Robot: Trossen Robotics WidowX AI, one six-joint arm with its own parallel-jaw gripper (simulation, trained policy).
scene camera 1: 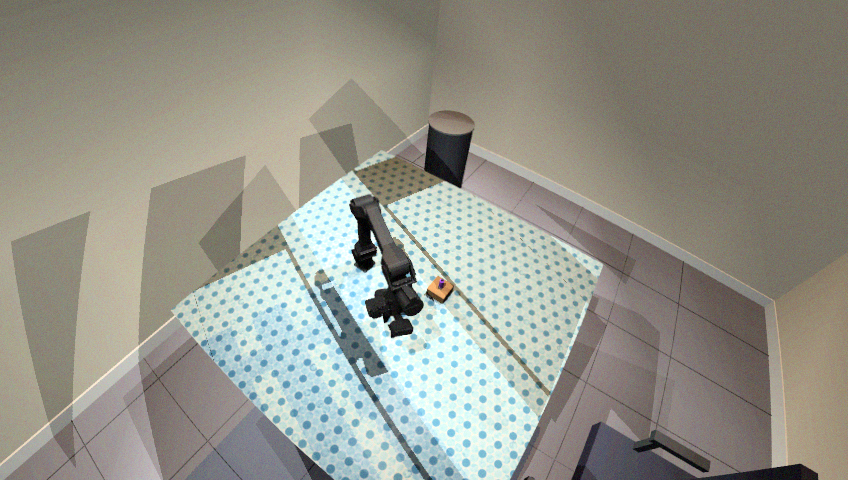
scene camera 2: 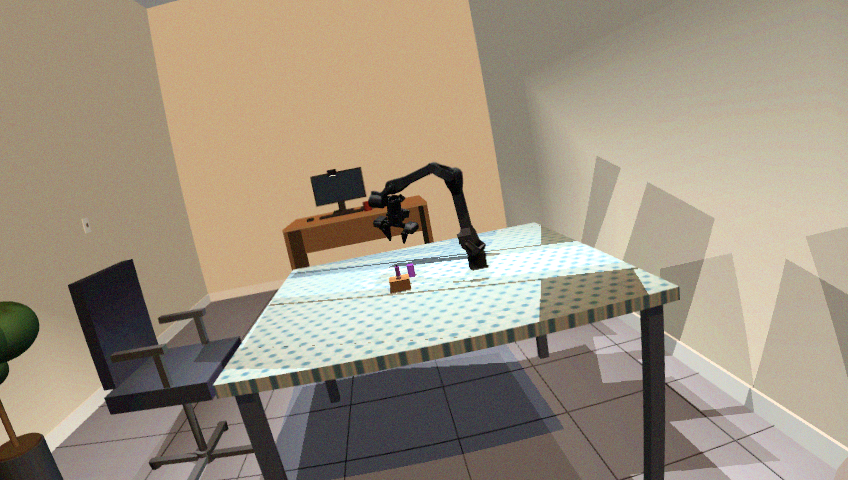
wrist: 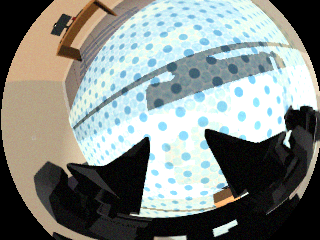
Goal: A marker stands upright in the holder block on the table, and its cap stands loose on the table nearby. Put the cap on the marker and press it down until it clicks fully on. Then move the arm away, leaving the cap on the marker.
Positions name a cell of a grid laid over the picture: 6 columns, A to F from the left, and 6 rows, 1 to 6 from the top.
Labels:
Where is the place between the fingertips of the gripper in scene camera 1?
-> At C5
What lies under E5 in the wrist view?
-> The gripper.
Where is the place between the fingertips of the gripper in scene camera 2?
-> C4

